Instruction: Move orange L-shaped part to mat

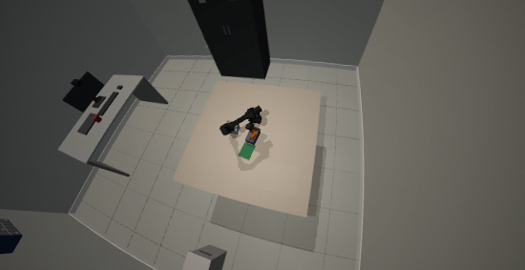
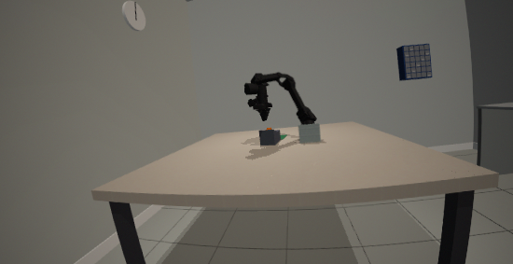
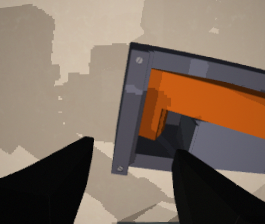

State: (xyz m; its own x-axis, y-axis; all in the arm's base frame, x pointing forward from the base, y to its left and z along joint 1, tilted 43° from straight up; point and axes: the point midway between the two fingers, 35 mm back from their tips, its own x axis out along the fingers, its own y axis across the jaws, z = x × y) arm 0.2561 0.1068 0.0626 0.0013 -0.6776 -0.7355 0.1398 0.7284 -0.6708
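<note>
Now: the orange L-shaped part 100 mm below my gripper tip, 50 mm to the right of it and 10 mm behind it. The rest, counted from my gripper tip: green mat: 220 mm to the right, 160 mm below, 40 mm behind.
</note>
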